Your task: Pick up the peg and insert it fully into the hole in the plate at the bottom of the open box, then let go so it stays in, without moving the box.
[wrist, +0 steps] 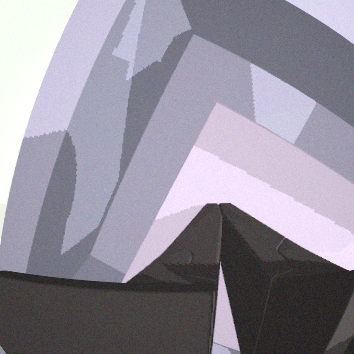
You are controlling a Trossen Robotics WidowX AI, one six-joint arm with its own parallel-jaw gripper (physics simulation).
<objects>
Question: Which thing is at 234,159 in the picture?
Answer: A pale pink plate.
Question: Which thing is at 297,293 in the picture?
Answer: The gripper.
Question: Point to a box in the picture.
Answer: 123,98
</objects>
